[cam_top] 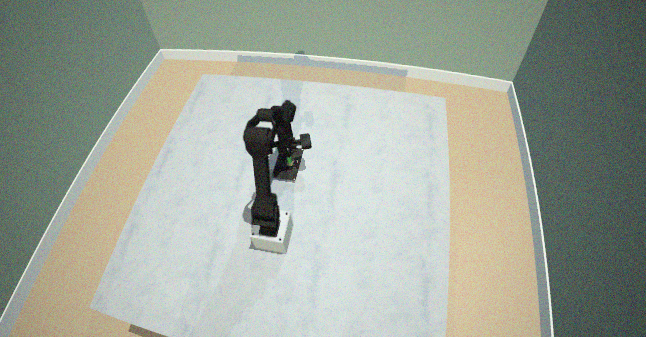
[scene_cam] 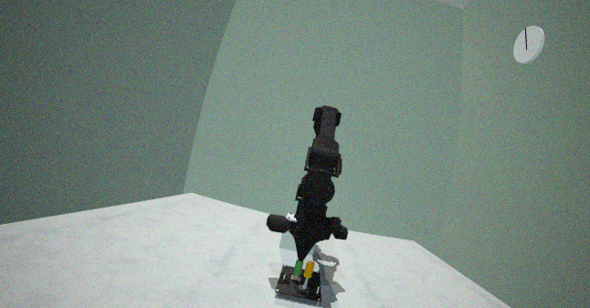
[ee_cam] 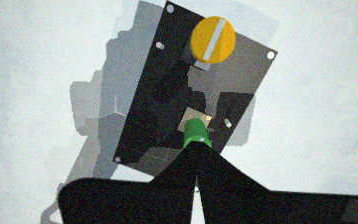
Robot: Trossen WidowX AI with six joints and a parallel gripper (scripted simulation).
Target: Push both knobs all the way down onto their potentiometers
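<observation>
Now: the green knob 1 cm below my gripper tip. The rest, counted from my gripper tip: yellow knob: 6 cm ahead, 2 cm to the left, 1 cm above.
</observation>
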